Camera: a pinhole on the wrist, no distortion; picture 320 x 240 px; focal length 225.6 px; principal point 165.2 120.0 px. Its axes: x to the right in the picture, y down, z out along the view. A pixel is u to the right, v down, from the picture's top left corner.
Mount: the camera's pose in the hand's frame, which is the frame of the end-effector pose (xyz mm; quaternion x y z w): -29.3 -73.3 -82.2 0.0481 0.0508 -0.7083 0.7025
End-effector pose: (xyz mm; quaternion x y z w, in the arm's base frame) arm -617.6 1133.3 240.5 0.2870 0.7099 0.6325 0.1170
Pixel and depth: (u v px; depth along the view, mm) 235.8 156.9 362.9
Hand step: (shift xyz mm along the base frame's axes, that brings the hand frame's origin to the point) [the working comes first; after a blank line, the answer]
In the camera's frame: 113.6 59.4 362.9

52.2 225.3 -267.7
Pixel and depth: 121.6 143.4 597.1
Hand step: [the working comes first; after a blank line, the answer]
In the camera's frame: -115.4 61.9 597.1

237.9 454.3 -124.9
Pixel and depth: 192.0 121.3 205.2
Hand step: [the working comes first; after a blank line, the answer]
In the camera's frame: 24.4 1.2 205.2

51.9 77.9 -147.4
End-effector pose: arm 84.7 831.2 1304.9 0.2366 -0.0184 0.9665 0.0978
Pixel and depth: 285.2 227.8 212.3
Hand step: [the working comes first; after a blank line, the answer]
In the camera's frame: 112.9 101.4 212.3

30.9 215.1 130.0
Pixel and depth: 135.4 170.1 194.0
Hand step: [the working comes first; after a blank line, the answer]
In the camera's frame: -25.6 43.1 194.0

53.6 67.2 106.5
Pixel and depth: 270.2 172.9 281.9
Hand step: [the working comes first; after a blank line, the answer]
In the camera's frame: 131.2 66.1 281.9

97.2 230.3 172.5
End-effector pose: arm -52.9 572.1 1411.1 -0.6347 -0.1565 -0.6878 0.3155
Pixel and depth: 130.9 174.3 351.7
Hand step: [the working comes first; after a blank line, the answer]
In the camera's frame: -53.5 84.7 351.7

167.4 207.5 108.0
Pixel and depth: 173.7 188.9 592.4
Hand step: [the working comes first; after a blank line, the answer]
In the camera's frame: 22.3 180.9 592.4

274.8 407.1 255.0
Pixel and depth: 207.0 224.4 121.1
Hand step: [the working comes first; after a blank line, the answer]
In the camera's frame: 22.4 56.0 121.1

-44.7 99.7 52.1
